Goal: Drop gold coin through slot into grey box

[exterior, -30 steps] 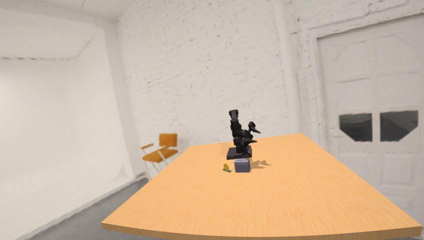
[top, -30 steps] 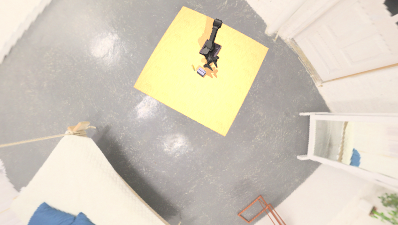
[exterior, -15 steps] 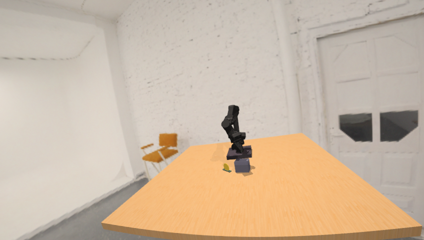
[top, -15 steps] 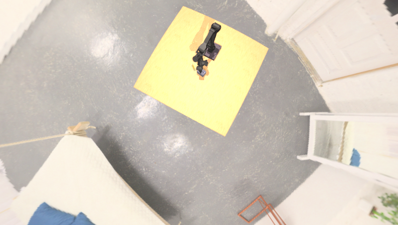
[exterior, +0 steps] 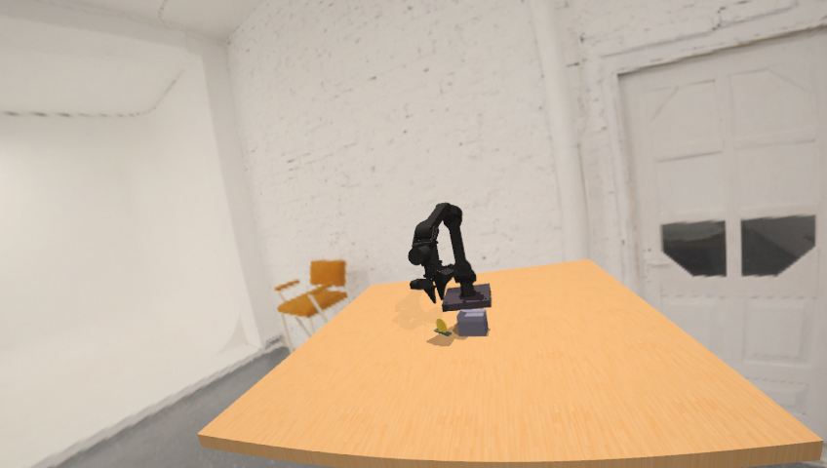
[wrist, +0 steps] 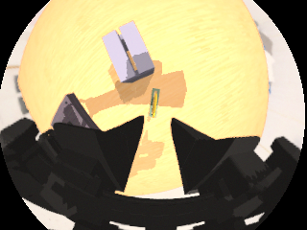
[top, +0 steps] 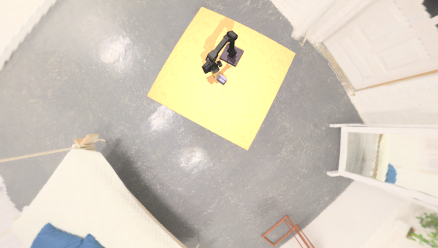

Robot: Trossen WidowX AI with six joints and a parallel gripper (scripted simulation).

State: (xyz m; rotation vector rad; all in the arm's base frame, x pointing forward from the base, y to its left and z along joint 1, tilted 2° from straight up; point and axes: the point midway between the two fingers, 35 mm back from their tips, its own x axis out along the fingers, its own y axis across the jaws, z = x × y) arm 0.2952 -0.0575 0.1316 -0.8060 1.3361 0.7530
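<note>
Now: gripper tip 1 cm to the left of the gold coin and 9 cm above it.
</note>
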